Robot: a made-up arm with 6 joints. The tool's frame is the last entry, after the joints.
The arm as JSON. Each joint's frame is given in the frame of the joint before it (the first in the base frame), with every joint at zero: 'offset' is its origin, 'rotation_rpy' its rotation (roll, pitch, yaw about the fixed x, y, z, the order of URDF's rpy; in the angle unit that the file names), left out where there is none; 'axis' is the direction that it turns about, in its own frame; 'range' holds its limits. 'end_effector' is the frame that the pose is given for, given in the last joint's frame.
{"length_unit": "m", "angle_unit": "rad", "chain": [
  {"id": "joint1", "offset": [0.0, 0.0, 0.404], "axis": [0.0, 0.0, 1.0], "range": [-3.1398, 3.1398]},
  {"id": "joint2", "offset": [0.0, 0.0, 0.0], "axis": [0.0, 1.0, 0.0], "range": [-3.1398, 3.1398]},
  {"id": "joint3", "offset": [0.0, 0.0, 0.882], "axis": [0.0, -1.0, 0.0], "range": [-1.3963, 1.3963]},
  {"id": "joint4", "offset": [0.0, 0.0, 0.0], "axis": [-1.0, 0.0, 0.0], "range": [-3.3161, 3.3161]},
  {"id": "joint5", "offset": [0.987, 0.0, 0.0], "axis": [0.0, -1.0, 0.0], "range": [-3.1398, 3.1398]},
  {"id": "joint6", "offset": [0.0, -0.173, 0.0], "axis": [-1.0, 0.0, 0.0], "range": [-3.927, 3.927]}
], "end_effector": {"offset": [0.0, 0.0, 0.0]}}
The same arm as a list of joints. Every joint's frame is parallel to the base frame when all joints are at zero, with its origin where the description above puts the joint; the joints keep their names.
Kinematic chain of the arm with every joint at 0, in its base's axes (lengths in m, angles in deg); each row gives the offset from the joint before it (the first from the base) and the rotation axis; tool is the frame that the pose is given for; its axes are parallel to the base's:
joint1: xyz 0 0 0.404 axis +z
joint2: xyz 0 0 0 axis +y
joint3: xyz 0 0 0.882 axis -y
joint4: xyz 0 0 0 axis -x
joint5: xyz 0.987 0 0 axis -y
joint6: xyz 0 -0.173 0 axis -x
tool: xyz 0 0 0
Joint limits (deg, base to tool): -179.9..179.9 -179.9..179.9 -80..80 -190..190 -179.9..179.9 -225..225

